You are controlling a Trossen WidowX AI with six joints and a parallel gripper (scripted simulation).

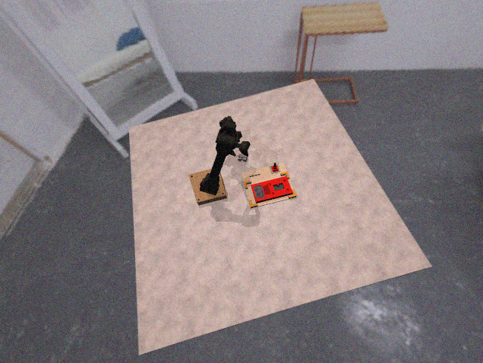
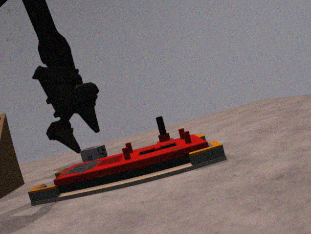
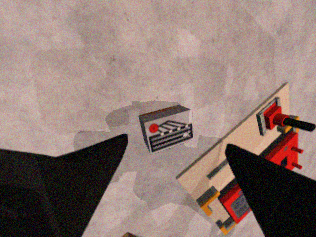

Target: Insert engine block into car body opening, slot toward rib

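Right now my gripper tip is 30 mm above the grey engine block.
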